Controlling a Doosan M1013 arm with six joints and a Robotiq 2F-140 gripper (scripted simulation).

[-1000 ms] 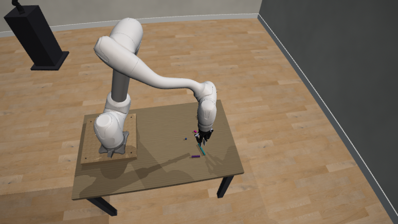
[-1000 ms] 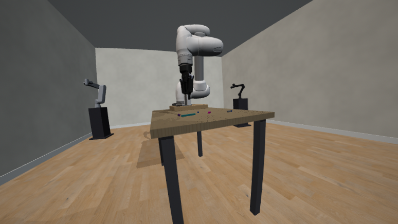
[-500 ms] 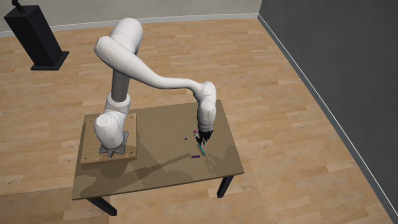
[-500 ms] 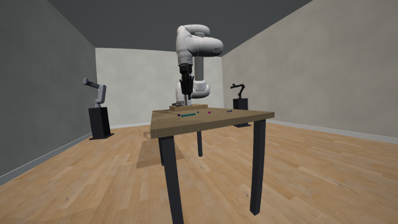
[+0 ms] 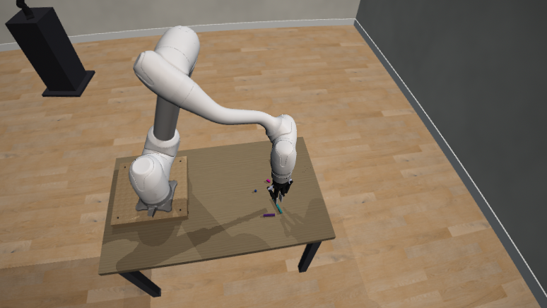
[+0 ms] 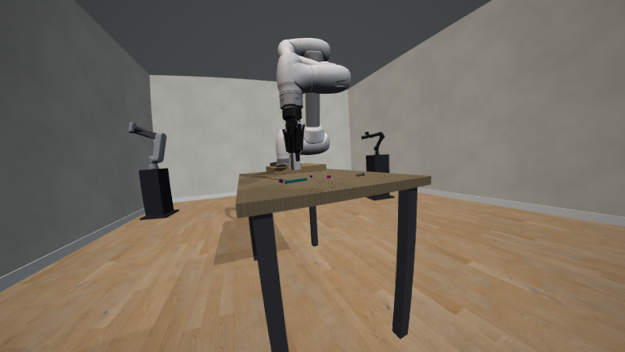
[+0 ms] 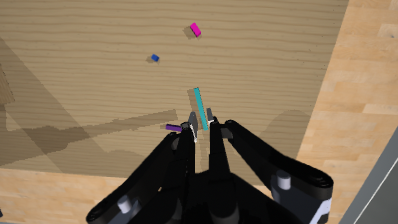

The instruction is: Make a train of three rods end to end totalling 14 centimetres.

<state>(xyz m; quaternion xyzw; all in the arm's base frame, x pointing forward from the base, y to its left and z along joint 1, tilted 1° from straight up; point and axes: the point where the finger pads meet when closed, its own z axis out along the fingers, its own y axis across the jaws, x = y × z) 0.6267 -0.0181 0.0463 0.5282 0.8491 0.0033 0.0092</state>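
Right now my hand is 80 mm above the turquoise rod. Also, from my hand: purple rod 80 mm below, 60 mm to the right, 40 mm behind; grey rod 290 mm to the left, 80 mm below, 20 mm behind; magenta rod 150 mm to the left, 80 mm below, 50 mm behind.
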